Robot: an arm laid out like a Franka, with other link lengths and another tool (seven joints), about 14 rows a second.
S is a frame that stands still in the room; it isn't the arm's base.
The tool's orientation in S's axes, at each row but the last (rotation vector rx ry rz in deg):
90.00 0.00 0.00
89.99 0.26 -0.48
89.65 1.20 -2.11
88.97 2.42 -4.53
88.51 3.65 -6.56
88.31 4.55 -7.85
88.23 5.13 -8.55
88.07 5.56 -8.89
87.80 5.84 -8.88
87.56 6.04 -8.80
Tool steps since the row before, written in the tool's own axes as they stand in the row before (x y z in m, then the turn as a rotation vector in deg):
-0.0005 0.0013 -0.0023 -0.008 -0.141 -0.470
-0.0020 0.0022 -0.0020 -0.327 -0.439 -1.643
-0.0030 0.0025 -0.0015 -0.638 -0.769 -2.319
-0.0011 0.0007 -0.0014 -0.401 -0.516 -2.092
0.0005 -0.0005 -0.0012 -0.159 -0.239 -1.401
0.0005 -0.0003 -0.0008 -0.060 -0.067 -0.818
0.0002 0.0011 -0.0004 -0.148 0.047 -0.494
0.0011 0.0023 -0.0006 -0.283 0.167 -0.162
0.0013 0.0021 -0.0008 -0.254 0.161 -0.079
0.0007 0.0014 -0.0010 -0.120 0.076 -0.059
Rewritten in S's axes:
-0.0005 0.0023 0.0013 -0.008 0.470 -0.141
-0.0020 0.0020 0.0022 -0.327 1.644 -0.437
-0.0029 0.0015 0.0026 -0.643 2.321 -0.759
-0.0010 0.0014 0.0008 -0.392 2.092 -0.521
0.0005 0.0012 -0.0006 -0.142 1.400 -0.256
0.0005 0.0008 -0.0004 -0.040 0.818 -0.082
0.0004 0.0004 0.0010 -0.121 0.501 0.054
0.0015 0.0006 0.0021 -0.247 0.177 0.205
0.0017 0.0008 0.0018 -0.222 0.093 0.197
0.0009 0.0010 0.0012 -0.104 0.066 0.092

